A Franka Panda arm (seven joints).
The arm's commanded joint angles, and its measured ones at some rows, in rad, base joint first. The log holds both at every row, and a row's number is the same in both.
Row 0, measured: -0.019, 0.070, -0.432, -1.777, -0.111, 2.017, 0.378
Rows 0 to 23, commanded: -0.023, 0.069, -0.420, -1.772, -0.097, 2.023, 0.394; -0.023, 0.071, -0.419, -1.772, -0.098, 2.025, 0.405; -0.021, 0.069, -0.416, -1.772, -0.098, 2.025, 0.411; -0.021, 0.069, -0.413, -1.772, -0.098, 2.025, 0.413; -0.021, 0.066, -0.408, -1.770, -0.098, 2.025, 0.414; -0.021, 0.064, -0.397, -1.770, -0.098, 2.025, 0.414; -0.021, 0.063, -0.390, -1.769, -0.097, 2.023, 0.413; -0.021, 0.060, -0.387, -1.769, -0.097, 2.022, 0.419; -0.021, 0.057, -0.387, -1.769, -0.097, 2.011, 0.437; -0.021, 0.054, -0.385, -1.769, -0.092, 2.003, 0.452; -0.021, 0.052, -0.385, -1.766, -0.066, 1.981, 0.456; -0.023, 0.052, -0.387, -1.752, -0.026, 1.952, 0.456; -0.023, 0.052, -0.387, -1.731, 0.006, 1.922, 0.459; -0.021, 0.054, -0.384, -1.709, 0.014, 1.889, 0.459; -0.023, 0.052, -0.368, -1.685, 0.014, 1.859, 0.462; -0.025, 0.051, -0.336, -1.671, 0.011, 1.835, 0.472; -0.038, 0.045, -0.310, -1.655, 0.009, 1.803, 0.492; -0.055, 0.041, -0.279, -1.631, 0.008, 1.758, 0.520; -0.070, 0.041, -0.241, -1.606, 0.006, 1.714, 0.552; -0.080, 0.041, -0.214, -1.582, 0.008, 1.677, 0.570; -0.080, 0.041, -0.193, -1.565, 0.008, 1.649, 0.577; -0.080, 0.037, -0.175, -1.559, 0.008, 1.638, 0.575; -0.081, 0.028, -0.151, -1.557, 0.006, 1.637, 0.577; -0.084, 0.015, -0.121, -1.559, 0.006, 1.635, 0.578
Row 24, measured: -0.056, 0.033, -0.199, -1.581, 0.003, 1.670, 0.565
